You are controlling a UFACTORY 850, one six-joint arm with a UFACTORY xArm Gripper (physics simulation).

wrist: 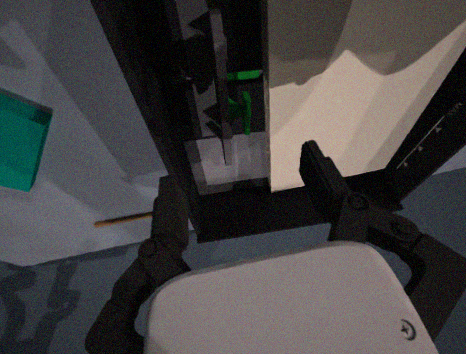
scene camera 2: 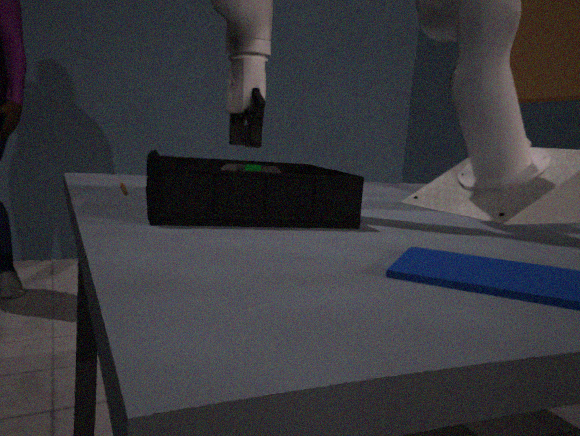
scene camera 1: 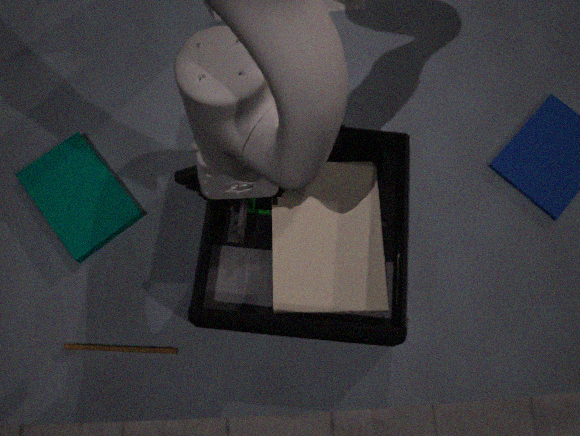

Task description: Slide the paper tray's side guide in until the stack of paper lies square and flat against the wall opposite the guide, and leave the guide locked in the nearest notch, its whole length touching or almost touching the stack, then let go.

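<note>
The black paper tray [scene camera 1: 401, 225] [scene camera 2: 255, 200] [wrist: 280, 212] holds a cream paper stack [scene camera 1: 325, 260] [wrist: 320, 120]. In scene camera 1 the stack's left edge runs nearly straight. Its right edge slants, with a dark gap to the right wall, wider at the far end. The thin grey side guide [scene camera 1: 243, 220] [wrist: 220, 60] stands left of the stack, with a gap between them. Green parts [scene camera 1: 264, 212] [scene camera 2: 253, 168] [wrist: 245, 75] show between guide and stack. My gripper [scene camera 2: 245, 145] [wrist: 238, 171] is open and empty above the tray. The arm hides the guide's far end in scene camera 1.
A teal slab [scene camera 1: 80, 197] [wrist: 22, 142] lies left of the tray and a blue slab [scene camera 1: 545, 157] [scene camera 2: 480, 275] lies right of it. A thin orange stick [scene camera 1: 120, 348] [scene camera 2: 124, 188] [wrist: 122, 220] lies near the tray's front left. The tray walls rise around the stack.
</note>
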